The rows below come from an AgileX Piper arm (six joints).
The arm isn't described. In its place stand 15 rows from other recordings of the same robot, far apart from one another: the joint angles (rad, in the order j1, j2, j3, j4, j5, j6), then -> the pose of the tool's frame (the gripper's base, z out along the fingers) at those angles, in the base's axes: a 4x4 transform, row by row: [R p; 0 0 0 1], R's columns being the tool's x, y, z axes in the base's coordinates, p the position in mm.
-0.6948, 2.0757, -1.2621, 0.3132, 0.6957, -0.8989 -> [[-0.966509, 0.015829, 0.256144, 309.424], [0.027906, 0.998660, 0.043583, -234.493], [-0.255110, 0.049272, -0.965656, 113.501], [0, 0, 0, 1]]
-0.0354, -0.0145, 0.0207, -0.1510, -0.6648, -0.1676 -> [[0.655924, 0.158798, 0.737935, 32.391], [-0.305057, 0.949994, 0.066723, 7.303], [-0.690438, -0.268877, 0.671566, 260.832], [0, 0, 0, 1]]
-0.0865, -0.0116, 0.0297, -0.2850, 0.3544, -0.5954 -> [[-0.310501, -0.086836, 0.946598, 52.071], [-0.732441, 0.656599, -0.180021, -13.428], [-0.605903, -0.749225, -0.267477, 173.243], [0, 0, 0, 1]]
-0.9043, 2.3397, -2.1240, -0.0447, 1.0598, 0.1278 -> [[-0.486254, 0.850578, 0.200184, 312.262], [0.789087, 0.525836, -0.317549, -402.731], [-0.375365, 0.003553, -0.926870, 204.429], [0, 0, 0, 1]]
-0.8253, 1.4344, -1.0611, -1.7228, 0.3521, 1.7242 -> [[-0.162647, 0.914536, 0.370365, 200.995], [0.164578, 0.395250, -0.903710, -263.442], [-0.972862, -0.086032, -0.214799, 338.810], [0, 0, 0, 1]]
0.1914, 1.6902, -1.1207, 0.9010, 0.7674, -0.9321 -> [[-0.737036, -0.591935, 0.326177, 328.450], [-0.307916, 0.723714, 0.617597, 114.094], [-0.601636, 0.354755, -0.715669, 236.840], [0, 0, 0, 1]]
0.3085, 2.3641, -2.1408, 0.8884, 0.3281, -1.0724 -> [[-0.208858, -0.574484, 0.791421, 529.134], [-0.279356, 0.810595, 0.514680, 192.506], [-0.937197, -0.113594, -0.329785, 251.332], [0, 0, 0, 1]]
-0.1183, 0.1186, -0.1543, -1.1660, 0.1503, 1.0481 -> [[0.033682, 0.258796, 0.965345, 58.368], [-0.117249, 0.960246, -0.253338, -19.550], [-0.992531, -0.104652, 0.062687, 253.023], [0, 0, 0, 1]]
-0.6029, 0.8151, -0.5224, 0.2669, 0.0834, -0.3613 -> [[-0.283573, 0.524936, 0.802514, 142.544], [0.079736, 0.846876, -0.525779, -95.701], [-0.955630, -0.085108, -0.282007, 299.706], [0, 0, 0, 1]]
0.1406, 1.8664, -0.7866, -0.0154, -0.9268, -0.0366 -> [[-0.058108, -0.155120, 0.986185, 361.692], [-0.054508, 0.986874, 0.152016, 52.324], [-0.996821, -0.044922, -0.065801, 177.940], [0, 0, 0, 1]]
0.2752, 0.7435, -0.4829, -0.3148, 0.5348, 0.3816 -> [[-0.622633, -0.083962, 0.777997, 137.243], [-0.064757, 0.996345, 0.055701, 23.831], [-0.779830, -0.015699, -0.625794, 264.020], [0, 0, 0, 1]]
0.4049, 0.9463, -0.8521, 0.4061, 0.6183, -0.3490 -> [[-0.501451, -0.564877, 0.655333, 167.274], [-0.227594, 0.816894, 0.529986, 94.361], [-0.834714, 0.116612, -0.538195, 345.933], [0, 0, 0, 1]]
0.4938, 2.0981, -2.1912, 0.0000, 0.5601, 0.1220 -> [[-0.381698, -0.430725, 0.817791, 442.678], [-0.067252, 0.895378, 0.440200, 238.284], [-0.921837, 0.113025, -0.370731, 380.468], [0, 0, 0, 1]]
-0.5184, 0.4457, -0.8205, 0.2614, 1.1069, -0.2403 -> [[-0.547306, 0.255690, 0.796918, 52.103], [0.176817, 0.966022, -0.188513, -5.509], [-0.818042, 0.037735, -0.573920, 358.807], [0, 0, 0, 1]]
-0.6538, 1.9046, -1.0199, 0.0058, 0.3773, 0.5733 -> [[-0.280818, 0.909171, 0.307488, 281.905], [0.904186, 0.358050, -0.232911, -215.755], [-0.321852, 0.212621, -0.922607, 129.121], [0, 0, 0, 1]]
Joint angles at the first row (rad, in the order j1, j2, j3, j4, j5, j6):
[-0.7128, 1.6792, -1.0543, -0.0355, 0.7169, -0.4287]
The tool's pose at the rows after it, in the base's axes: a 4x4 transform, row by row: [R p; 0 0 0 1], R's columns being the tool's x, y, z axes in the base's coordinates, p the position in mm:
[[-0.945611, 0.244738, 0.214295, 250.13], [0.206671, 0.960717, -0.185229, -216.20], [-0.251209, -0.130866, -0.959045, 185.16], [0, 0, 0, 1]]
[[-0.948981, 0.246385, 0.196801, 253.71], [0.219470, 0.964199, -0.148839, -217.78], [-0.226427, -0.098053, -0.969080, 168.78], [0, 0, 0, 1]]
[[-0.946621, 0.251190, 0.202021, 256.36], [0.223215, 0.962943, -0.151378, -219.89], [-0.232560, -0.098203, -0.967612, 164.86], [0, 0, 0, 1]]
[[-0.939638, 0.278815, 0.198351, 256.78], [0.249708, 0.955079, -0.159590, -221.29], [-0.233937, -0.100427, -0.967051, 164.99], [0, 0, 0, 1]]
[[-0.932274, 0.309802, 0.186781, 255.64], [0.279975, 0.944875, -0.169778, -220.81], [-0.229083, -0.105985, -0.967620, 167.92], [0, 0, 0, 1]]
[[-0.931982, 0.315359, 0.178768, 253.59], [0.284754, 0.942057, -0.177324, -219.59], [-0.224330, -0.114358, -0.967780, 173.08], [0, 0, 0, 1]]
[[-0.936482, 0.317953, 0.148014, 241.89], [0.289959, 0.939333, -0.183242, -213.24], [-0.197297, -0.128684, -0.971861, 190.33], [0, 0, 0, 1]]
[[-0.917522, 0.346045, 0.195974, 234.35], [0.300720, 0.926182, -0.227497, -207.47], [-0.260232, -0.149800, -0.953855, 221.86], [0, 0, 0, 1]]
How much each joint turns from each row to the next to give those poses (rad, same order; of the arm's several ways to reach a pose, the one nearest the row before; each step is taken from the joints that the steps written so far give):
[0.0000, 0.0586, 0.0000, 0.0355, -0.0296, -0.0516]
[-0.0010, 0.0501, 0.0000, 0.0261, -0.0115, -0.0130]
[0.0000, 0.0165, -0.0052, 0.0030, -0.0171, 0.0023]
[0.0000, 0.0029, -0.0046, -0.0140, -0.0010, 0.0385]
[0.0032, -0.0087, -0.0012, -0.0261, 0.0120, 0.0541]
[0.0019, -0.0165, 0.0000, -0.0178, 0.0178, 0.0195]
[-0.0019, -0.0662, 0.0123, -0.0326, 0.0745, 0.0212]
[-0.0012, -0.0953, -0.0082, -0.0005, 0.0357, 0.0198]

